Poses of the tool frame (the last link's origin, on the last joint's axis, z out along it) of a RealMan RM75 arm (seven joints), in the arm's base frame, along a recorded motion.
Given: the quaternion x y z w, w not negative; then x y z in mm.
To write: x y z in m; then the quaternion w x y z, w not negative. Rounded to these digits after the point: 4 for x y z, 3 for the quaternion.
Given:
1: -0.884 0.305 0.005 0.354 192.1 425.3 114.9
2: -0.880 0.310 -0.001 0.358 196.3 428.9 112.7
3: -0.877 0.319 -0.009 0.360 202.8 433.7 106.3
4: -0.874 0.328 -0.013 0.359 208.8 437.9 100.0
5: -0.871 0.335 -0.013 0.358 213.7 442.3 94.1
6: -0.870 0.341 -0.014 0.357 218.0 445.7 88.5
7: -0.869 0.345 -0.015 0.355 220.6 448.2 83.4
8: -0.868 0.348 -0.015 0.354 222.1 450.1 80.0
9: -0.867 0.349 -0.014 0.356 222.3 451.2 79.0
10: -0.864 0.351 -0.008 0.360 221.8 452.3 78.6
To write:
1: 0.1921 0.4253 0.1149 0.354 -0.884 0.305 0.005
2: 0.1963 0.4289 0.1127 0.358 -0.880 0.310 -0.001
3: 0.2028 0.4337 0.1063 0.360 -0.877 0.319 -0.009
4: 0.2088 0.4379 0.1000 0.359 -0.874 0.328 -0.013
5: 0.2137 0.4423 0.0941 0.358 -0.871 0.335 -0.013
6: 0.2180 0.4457 0.0885 0.357 -0.870 0.341 -0.014
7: 0.2206 0.4482 0.0834 0.355 -0.869 0.345 -0.015
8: 0.2221 0.4501 0.0800 0.354 -0.868 0.348 -0.015
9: 0.2223 0.4512 0.0790 0.356 -0.867 0.349 -0.014
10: 0.2218 0.4523 0.0786 0.360 -0.864 0.351 -0.008
